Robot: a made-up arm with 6 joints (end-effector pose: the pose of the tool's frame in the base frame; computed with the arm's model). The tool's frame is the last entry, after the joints.
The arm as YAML. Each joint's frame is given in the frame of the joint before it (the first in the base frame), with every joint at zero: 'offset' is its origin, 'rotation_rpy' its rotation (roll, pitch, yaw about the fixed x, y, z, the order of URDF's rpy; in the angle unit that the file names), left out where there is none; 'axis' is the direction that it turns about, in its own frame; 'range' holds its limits. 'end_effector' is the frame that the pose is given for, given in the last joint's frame.
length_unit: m
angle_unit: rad
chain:
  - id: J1
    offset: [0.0, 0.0, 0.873]
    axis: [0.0, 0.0, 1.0]
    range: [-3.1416, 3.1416]
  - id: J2
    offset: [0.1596, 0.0, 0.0]
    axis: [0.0, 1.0, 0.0]
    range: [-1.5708, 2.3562]
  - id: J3
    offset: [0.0, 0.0, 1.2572]
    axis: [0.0, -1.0, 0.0]
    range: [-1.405, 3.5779]
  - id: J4
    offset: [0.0, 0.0, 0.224]
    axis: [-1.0, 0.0, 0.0]
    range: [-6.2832, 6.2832]
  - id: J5
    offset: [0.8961, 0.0, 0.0]
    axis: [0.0, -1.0, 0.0]
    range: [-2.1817, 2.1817]
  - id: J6
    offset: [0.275, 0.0, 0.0]
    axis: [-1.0, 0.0, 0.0]
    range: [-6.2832, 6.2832]
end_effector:
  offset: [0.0, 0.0, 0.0]
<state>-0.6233 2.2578 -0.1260 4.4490 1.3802 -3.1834</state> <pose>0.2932 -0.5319 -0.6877 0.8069 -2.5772 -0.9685</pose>
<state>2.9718 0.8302 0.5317 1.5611 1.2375 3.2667</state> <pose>-2.1103 0.0982 1.6478 1.0999 -1.6909 -1.5170</pose>
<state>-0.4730 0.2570 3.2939 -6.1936 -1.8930 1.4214</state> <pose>-0.2970 0.1258 2.2091 -1.4152 -0.6108 -1.2246</pose>
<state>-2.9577 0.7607 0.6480 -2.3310 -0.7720 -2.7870</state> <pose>-2.0909 -0.5303 2.0146 -1.0351 1.3304 -2.1948</pose>
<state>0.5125 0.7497 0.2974 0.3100 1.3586 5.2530</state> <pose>1.7762 1.0935 1.8079 0.9384 -0.4797 1.1443</pose>
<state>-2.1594 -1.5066 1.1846 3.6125 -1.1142 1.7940</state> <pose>1.3169 1.7711 0.9968 -2.3049 -0.2620 0.8853</pose>
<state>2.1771 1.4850 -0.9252 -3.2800 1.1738 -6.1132</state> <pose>-0.3980 0.5125 0.3314 -0.2904 -0.3593 -1.0990</pose>
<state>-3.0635 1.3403 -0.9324 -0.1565 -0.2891 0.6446</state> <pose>-0.7435 -0.0704 0.1800 2.5145 0.2335 -0.7461</pose>
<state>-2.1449 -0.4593 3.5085 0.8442 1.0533 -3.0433</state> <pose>0.5930 0.5879 0.9815 -1.8048 1.0863 0.5871</pose>
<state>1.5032 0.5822 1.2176 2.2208 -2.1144 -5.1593</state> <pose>0.2707 1.2247 2.6654 -1.7358 0.7317 -0.7162</pose>
